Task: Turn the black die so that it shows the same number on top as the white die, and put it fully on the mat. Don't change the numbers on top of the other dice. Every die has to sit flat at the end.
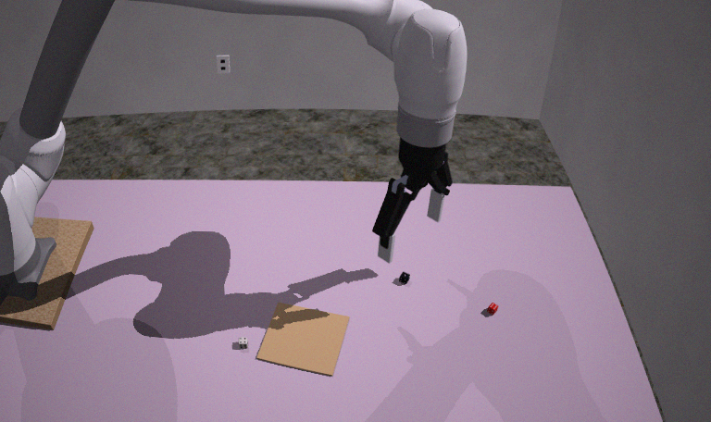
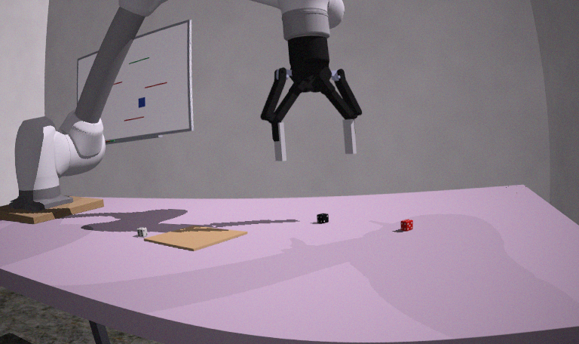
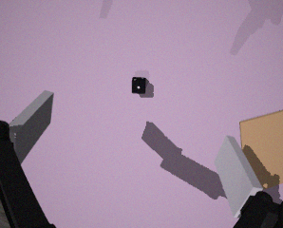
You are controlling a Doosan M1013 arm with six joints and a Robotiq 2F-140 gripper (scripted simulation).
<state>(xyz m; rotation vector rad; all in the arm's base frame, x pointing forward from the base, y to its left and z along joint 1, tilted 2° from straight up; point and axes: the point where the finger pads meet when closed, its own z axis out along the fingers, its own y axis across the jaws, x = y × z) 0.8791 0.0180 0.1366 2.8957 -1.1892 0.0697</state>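
The black die is 120 mm below my hand. The rest, counted from my hand: tan mat 200 mm behind, 140 mm to the right, 130 mm below; red die 170 mm ahead, 120 mm below, 90 mm to the right; white die 310 mm behind, 160 mm to the right, 120 mm below.
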